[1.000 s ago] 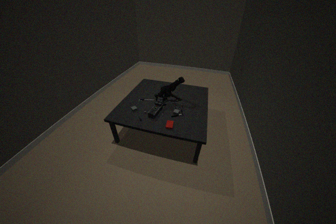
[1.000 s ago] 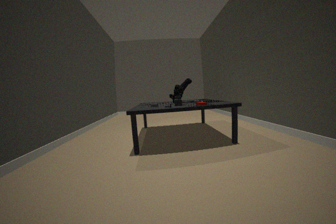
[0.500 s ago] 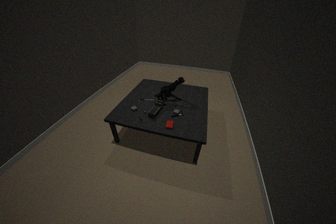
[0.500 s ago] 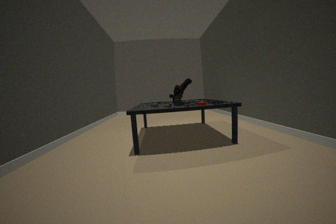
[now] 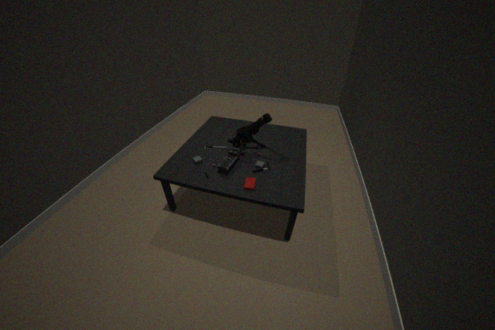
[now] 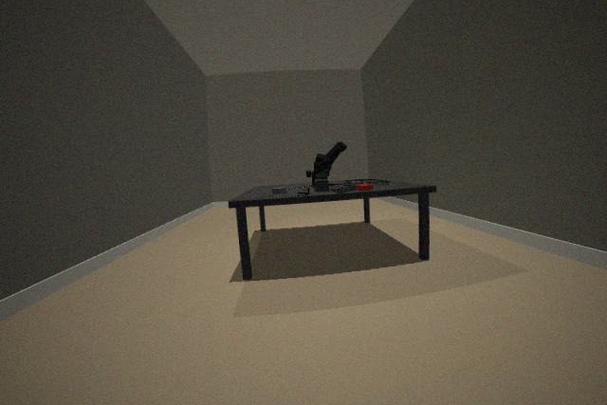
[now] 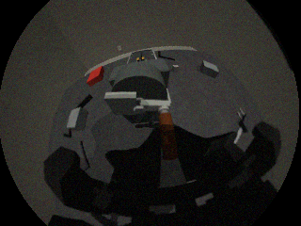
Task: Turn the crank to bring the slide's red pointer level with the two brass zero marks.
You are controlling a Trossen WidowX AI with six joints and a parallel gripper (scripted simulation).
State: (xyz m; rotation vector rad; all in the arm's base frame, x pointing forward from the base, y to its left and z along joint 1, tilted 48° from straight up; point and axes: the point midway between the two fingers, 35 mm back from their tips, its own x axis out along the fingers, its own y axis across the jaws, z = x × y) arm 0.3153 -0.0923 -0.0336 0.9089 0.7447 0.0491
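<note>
Right now my gripper tip is 13 cm short of the red pointer and 2 cm below it. Also, from my gripper tip: crank handle (2 cm behind, 2 cm above).
</note>
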